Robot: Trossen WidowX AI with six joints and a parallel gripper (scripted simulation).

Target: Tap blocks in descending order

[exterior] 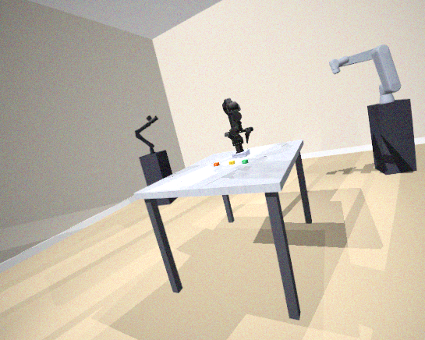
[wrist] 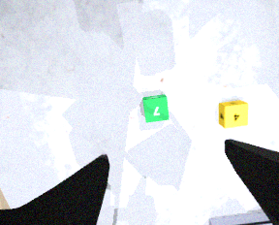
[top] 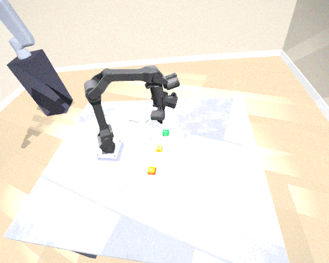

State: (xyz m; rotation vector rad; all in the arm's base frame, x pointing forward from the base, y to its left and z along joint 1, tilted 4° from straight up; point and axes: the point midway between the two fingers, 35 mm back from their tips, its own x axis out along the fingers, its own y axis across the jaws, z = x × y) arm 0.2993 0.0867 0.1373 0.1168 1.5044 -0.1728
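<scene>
The green block lies 12 cm below my gripper tip. Also, from my gripper tip: orange block 8 cm behind, 23 cm to the right, 12 cm below; yellow block 4 cm behind, 10 cm to the right, 12 cm below.
</scene>
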